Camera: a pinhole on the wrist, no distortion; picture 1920 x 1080 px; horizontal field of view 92.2 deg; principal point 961.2 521.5 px. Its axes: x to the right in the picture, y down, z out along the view. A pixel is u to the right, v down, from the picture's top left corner.
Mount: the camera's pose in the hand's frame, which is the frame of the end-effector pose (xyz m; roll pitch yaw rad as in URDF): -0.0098 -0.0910 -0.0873 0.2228 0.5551 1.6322
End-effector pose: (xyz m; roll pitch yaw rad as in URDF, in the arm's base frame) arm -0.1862 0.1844 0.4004 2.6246 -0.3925 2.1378
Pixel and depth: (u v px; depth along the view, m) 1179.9 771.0 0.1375
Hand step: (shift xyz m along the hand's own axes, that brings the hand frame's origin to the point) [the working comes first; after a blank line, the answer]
In the camera's frame: 0.0326 0.0371 0.1375

-0.0219 0.0111 0.0165
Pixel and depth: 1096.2 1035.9 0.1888
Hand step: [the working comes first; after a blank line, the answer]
In the camera's frame: 0.0276 0.1051 0.1888

-0.0786 0.0378 0.0744
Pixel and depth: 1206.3 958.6 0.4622
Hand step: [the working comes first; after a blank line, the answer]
In the camera's frame: 0.1226 0.2187 0.4622

-0.1433 0.2687 0.2722
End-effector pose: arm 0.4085 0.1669 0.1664 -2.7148 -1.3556 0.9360
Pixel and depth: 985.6 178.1 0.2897
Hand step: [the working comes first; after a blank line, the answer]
In the camera's frame: 0.0077 -0.1077 0.2897

0.1502 0.0620 0.1286
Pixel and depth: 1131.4 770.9 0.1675
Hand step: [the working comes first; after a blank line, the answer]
In the camera's frame: 0.0309 0.0452 0.1675

-0.0241 0.0259 0.0438
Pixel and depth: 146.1 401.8 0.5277
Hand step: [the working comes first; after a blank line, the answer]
In the camera's frame: -0.4656 -0.0684 0.5277

0.1813 -0.2119 0.5826
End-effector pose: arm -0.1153 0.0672 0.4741 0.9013 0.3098 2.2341
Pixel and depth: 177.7 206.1 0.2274
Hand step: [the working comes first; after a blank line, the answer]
In the camera's frame: -0.1929 -0.0776 0.2274

0.1194 -0.1392 0.1882
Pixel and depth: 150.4 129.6 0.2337
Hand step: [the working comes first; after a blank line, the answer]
In the camera's frame: -0.2051 -0.0991 0.2337

0.1423 -0.1475 0.1959
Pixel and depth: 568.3 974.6 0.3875
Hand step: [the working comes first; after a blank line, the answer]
In the camera's frame: -0.1648 0.1901 0.3875

-0.1143 -0.0160 0.3564
